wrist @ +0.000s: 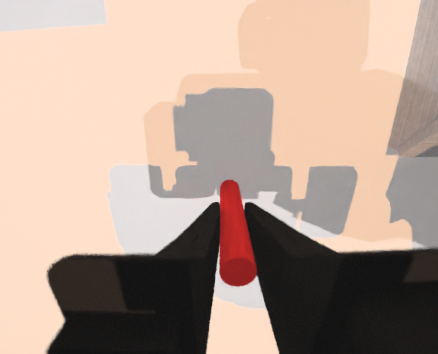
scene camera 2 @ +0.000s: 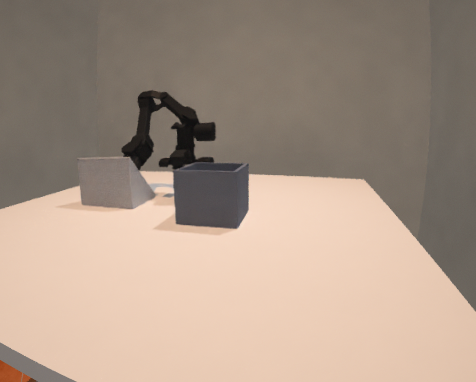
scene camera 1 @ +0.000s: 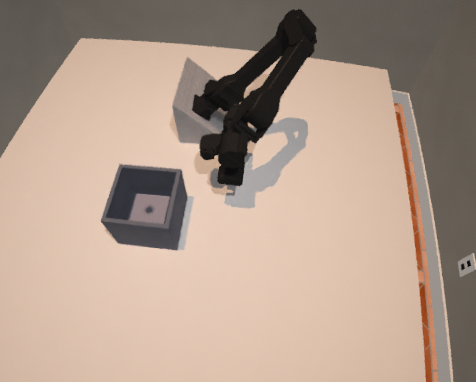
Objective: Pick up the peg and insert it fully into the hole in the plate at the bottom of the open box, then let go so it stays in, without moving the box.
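Where they show: gripper, fingertip midpoint: point(wrist: 231, 209); arm's base, origin of the base link: point(scene camera 2: 126, 173) point(scene camera 1: 201, 107).
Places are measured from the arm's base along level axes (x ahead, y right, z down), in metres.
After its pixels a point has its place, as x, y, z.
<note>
The red peg point(wrist: 234, 227) @[0.181, -0.098, 0.039] is a round rod between the two black fingers in the wrist view, its near end facing the camera. My gripper point(wrist: 231, 209) @[0.181, -0.103, 0.063] is shut on the peg, one finger along each side. In scene camera 1 the arm's hand hides the fingers and the peg; in scene camera 2 the box hides them. The dark blue-grey open box point(scene camera 1: 145, 234) @[0.404, 0.097, 0.012] point(scene camera 2: 207, 200) @[0.326, 0.188, 0.033] stands on the table to the left of the hand in scene camera 1. A pale plate point(scene camera 1: 159, 202) @[0.301, 0.085, 0.042] with a dark round hole lies at its bottom.
A grey wedge-shaped block point(scene camera 1: 190, 85) @[-0.054, 0.036, -0.038] point(scene camera 2: 106, 182) @[-0.040, 0.067, 0.018] stands behind the box in scene camera 1, close to the arm. Its side also shows at the right edge of the wrist view point(wrist: 417, 90) @[0.061, -0.045, 0.088]. The table point(scene camera 1: 280, 300) @[0.526, -0.230, 0.100] point(scene camera 2: 310, 300) @[0.548, 0.489, 0.100] carries the box and the block.
</note>
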